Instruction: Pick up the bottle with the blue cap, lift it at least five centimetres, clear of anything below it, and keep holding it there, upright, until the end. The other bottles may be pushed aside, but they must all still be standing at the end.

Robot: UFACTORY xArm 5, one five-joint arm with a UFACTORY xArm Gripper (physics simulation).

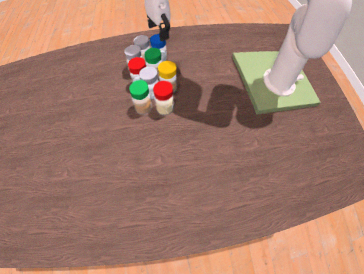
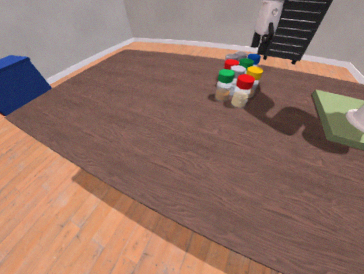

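Seen in the pictures: gripper, fingertip midpoint: (image 1: 158, 33) (image 2: 257, 50); arm's base, origin of the base link: (image 1: 279, 82).
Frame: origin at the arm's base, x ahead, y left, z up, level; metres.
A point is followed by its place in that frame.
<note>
The bottle with the blue cap (image 1: 158, 41) @(x 0.386, y -0.223, z 0.080 m) (image 2: 254, 59) @(x 0.385, y -0.212, z 0.073 m) stands upright at the far right corner of a tight cluster of bottles. Its lower part is mostly hidden by its neighbours. My gripper (image 1: 158, 31) @(x 0.379, y -0.246, z 0.098 m) (image 2: 259, 49) @(x 0.379, y -0.246, z 0.098 m) is open and empty, seen nearly edge-on, with its fingers pointing down above and close to the blue cap. The exact gap between the fingers and the cap cannot be told. A dark green-capped bottle (image 1: 153, 56) @(x 0.419, y -0.152, z 0.079 m) (image 2: 246, 64) @(x 0.419, y -0.143, z 0.075 m) stands in front of the blue-capped one, and a grey-capped bottle (image 1: 141, 42) @(x 0.443, y -0.238, z 0.080 m) stands at its left.
Other standing bottles include a yellow-capped one (image 1: 167, 69) @(x 0.391, y -0.081, z 0.080 m) (image 2: 254, 73) @(x 0.392, y -0.065, z 0.077 m), a front red-capped one (image 1: 163, 91) @(x 0.423, y -0.002, z 0.080 m) (image 2: 245, 82) @(x 0.423, y 0.011, z 0.077 m) and a front green-capped one (image 1: 139, 90) @(x 0.487, y -0.027, z 0.079 m) (image 2: 226, 76) @(x 0.486, y -0.014, z 0.077 m). The arm's base stands on a green board (image 1: 250, 82) @(x 0.114, y -0.023, z 0.000 m) (image 2: 332, 120) @(x 0.117, y 0.020, z 0.001 m) at the right. The table's far edge runs behind the cluster.
</note>
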